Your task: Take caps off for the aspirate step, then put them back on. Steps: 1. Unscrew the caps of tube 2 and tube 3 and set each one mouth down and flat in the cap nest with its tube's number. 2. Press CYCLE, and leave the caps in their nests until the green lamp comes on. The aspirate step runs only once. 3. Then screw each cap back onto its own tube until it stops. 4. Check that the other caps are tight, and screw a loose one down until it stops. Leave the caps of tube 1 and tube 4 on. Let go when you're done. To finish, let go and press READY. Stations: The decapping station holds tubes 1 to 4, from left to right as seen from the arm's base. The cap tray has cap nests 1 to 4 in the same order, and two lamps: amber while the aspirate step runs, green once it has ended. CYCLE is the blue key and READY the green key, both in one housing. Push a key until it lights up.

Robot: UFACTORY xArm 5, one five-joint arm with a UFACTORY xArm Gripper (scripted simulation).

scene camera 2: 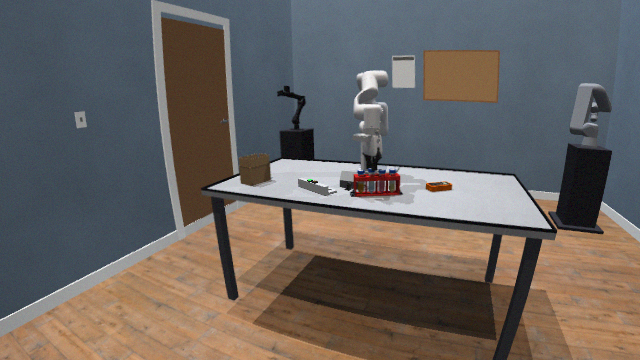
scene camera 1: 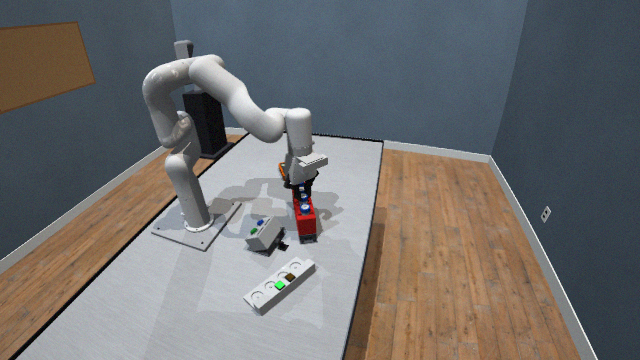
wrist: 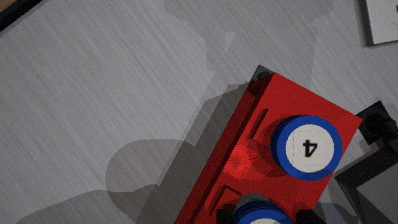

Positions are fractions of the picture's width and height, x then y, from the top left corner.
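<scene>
Scene camera 2 shows a cardboard box (0.40, 0.48). In scene camera 1 the box is out of frame, and in the wrist view it is out of frame too.
</scene>
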